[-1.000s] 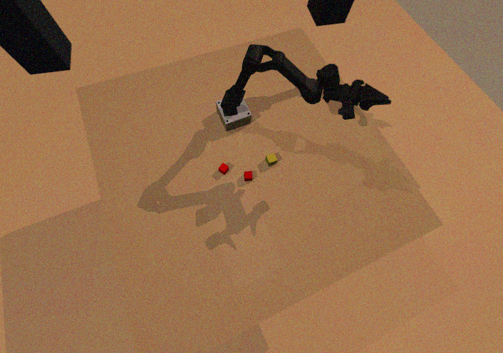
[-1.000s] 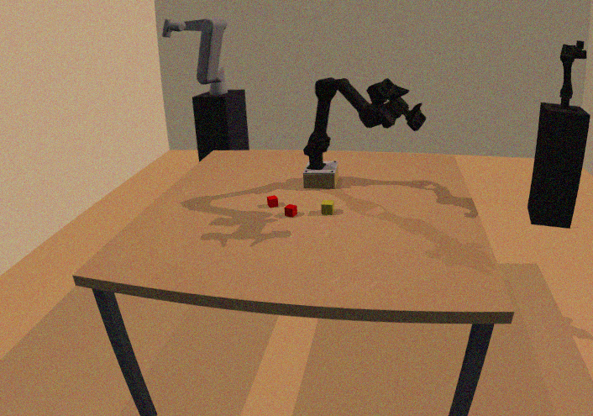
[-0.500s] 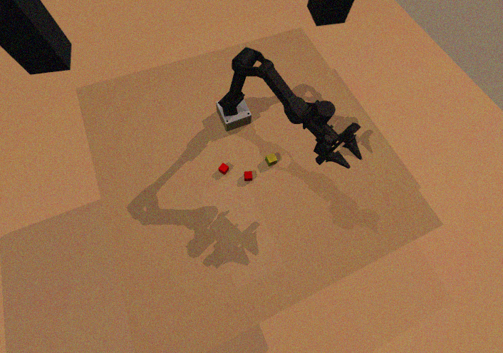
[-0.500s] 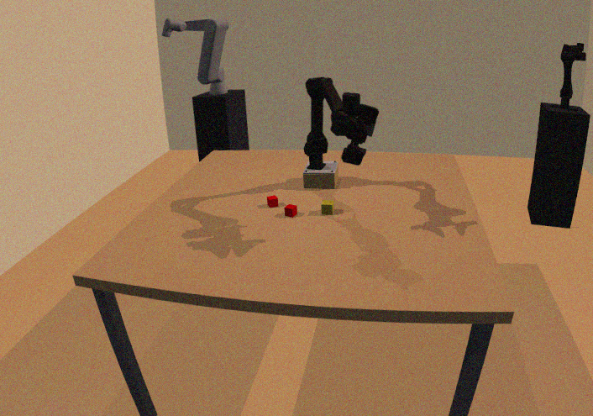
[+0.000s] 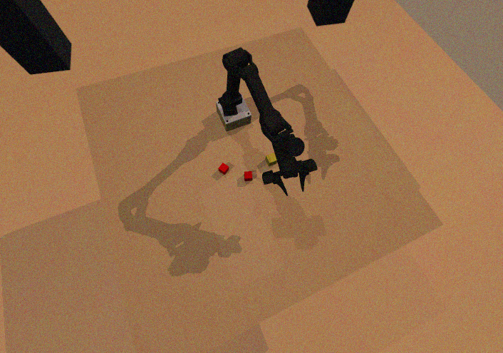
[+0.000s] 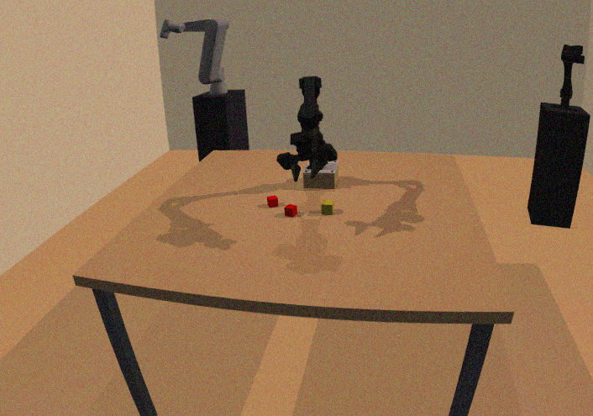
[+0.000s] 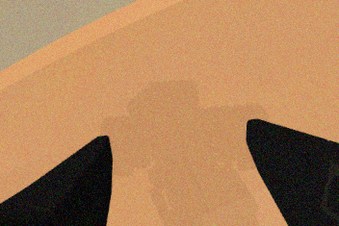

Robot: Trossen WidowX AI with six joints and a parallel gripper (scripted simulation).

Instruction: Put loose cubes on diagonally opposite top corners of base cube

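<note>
The yellow base cube lies 22 cm behind my gripper tip and 19 cm below it.
</note>
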